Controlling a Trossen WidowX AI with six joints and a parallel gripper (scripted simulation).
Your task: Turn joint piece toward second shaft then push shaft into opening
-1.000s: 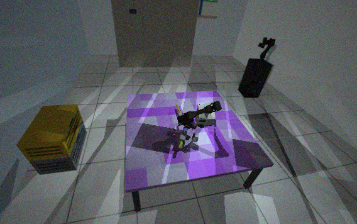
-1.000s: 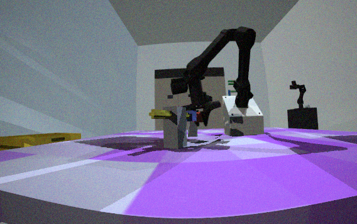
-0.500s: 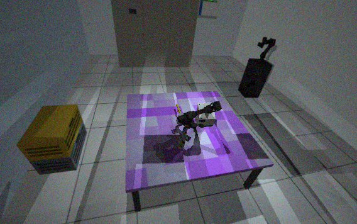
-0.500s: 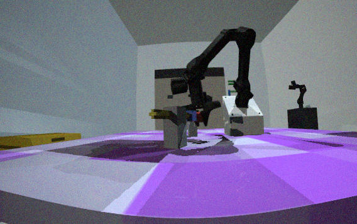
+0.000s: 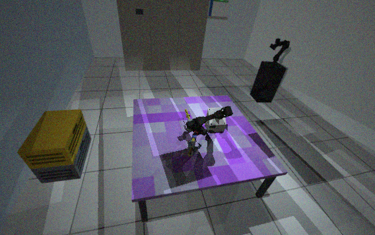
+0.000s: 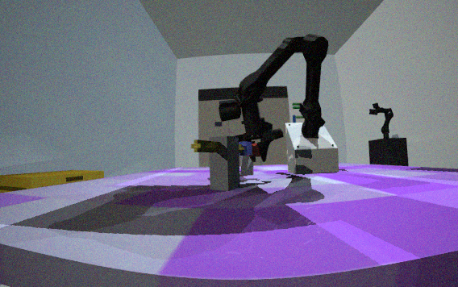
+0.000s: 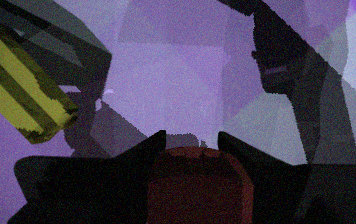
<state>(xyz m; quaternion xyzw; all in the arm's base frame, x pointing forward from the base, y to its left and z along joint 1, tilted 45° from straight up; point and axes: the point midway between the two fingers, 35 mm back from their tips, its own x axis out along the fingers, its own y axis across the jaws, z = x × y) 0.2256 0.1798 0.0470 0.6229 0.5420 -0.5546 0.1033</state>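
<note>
My gripper tip is 10 mm short of the red joint piece, 20 mm to the right of it and 40 mm below it.
</note>
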